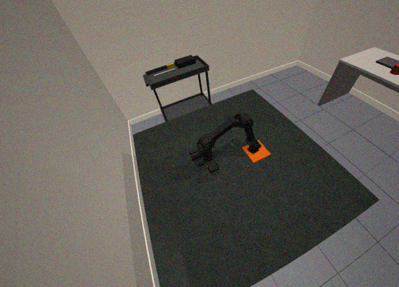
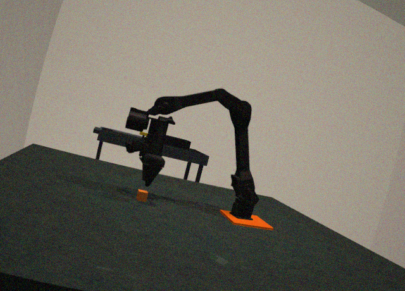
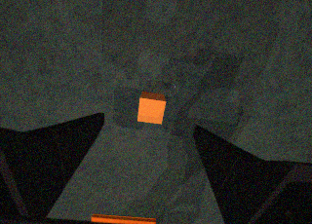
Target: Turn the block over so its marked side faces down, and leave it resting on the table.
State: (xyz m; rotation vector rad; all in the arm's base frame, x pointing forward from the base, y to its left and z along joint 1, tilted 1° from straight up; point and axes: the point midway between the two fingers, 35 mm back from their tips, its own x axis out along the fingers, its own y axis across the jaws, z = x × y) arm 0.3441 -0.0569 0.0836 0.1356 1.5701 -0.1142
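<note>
The orange block is 1 cm behind my gripper tip and 4 cm below it.
</note>
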